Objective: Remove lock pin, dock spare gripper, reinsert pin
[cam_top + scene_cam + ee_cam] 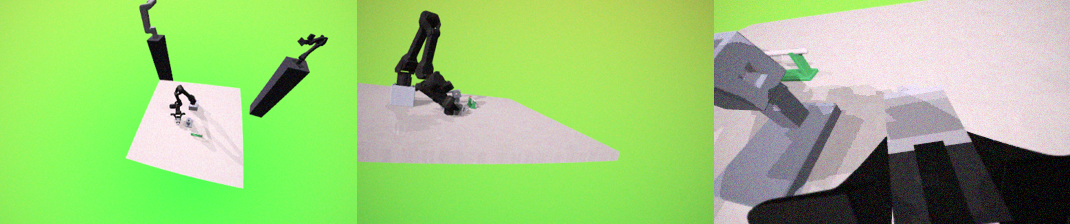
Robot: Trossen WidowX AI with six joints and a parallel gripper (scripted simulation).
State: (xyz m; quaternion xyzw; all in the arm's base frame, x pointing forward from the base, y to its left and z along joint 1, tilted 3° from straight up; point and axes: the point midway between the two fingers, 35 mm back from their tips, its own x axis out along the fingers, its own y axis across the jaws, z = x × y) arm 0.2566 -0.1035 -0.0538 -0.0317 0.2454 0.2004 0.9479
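The grey mount is 2 cm behind my gripper tip, 14 cm to the left of it and 2 cm above it. Round my gripper tip: green rest (8 cm ahead, 28 cm to the left); then spare gripper (right at my gripper tip).
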